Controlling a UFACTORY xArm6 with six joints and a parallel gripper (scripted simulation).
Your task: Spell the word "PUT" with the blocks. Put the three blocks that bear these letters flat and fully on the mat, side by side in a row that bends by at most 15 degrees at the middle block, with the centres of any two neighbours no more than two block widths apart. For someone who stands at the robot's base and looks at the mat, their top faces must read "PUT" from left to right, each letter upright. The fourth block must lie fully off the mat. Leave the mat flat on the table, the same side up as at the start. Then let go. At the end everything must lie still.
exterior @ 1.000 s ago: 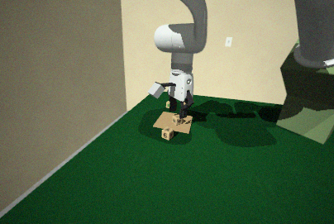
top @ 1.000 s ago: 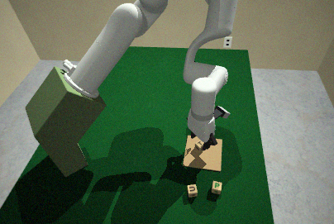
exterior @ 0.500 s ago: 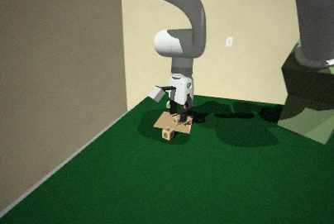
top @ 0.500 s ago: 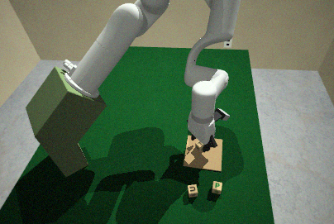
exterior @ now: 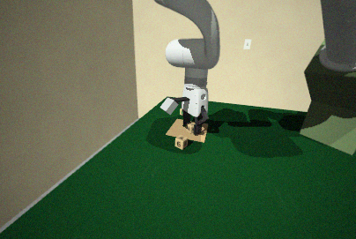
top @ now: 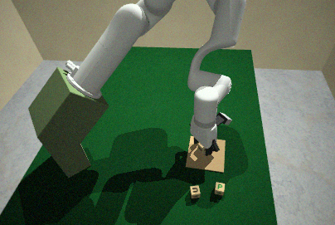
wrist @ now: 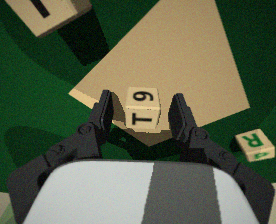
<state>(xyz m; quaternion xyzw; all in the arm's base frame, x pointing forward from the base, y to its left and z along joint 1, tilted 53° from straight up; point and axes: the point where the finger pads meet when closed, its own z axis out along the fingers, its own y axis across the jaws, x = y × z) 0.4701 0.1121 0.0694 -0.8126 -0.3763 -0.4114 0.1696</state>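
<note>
Now: the mat 30 mm below my hand, 20 mm ahead of it and 10 mm to the right of it. Also, from my hand: P block 130 mm to the right, 110 mm ahead, 10 mm below.
</note>
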